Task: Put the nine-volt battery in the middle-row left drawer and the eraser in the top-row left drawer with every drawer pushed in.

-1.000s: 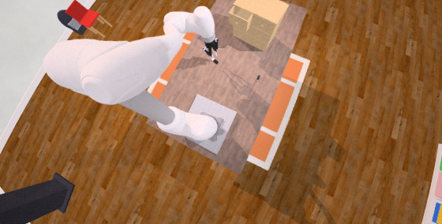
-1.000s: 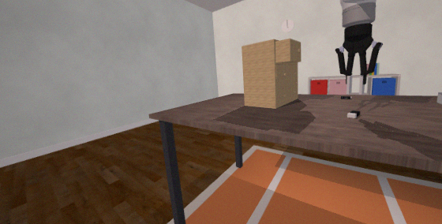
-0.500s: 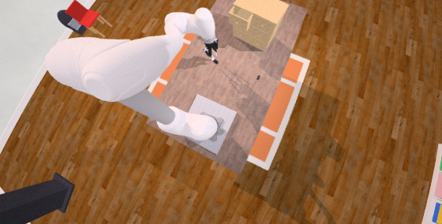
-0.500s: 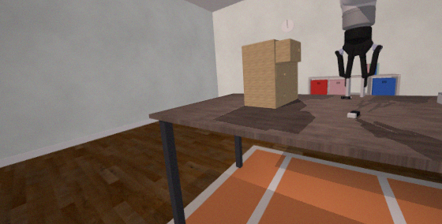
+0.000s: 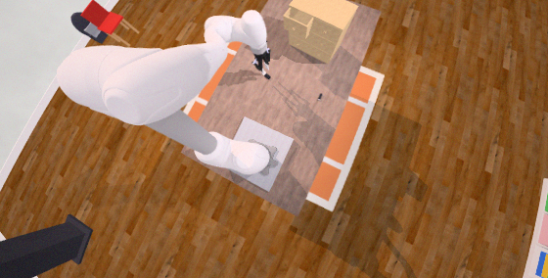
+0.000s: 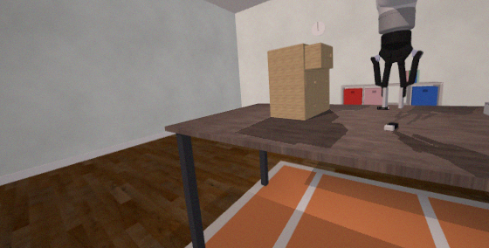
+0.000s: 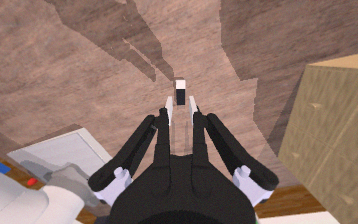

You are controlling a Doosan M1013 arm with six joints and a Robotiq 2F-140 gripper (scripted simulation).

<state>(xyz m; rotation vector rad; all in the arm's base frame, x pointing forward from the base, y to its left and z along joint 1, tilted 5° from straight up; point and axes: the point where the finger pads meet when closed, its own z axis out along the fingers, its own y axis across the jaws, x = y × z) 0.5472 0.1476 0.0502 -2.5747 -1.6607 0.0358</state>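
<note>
The eraser lies 100 mm below my hand and 10 mm to the left of it. The rest, counted from my hand: blue nine-volt battery (350 mm ahead, 200 mm to the right, 20 mm above).
</note>
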